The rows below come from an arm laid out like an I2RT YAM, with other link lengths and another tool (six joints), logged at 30 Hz.
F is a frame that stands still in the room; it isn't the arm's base.
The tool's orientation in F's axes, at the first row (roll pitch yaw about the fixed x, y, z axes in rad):
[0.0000, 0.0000, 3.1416]
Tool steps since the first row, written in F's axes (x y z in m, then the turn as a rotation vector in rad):
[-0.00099, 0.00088, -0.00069, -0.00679, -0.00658, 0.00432]
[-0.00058, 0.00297, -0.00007, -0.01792, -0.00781, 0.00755]
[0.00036, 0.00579, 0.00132, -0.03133, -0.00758, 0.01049]
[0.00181, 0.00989, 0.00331, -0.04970, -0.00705, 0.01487]
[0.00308, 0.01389, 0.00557, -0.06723, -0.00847, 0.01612]
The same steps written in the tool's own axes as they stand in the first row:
[0.00099, -0.00088, -0.00069, 0.00679, 0.00658, 0.00432]
[0.00058, -0.00297, -0.00007, 0.01792, 0.00781, 0.00755]
[-0.00036, -0.00579, 0.00132, 0.03133, 0.00758, 0.01049]
[-0.00181, -0.00989, 0.00331, 0.04970, 0.00705, 0.01487]
[-0.00308, -0.01389, 0.00557, 0.06723, 0.00847, 0.01612]

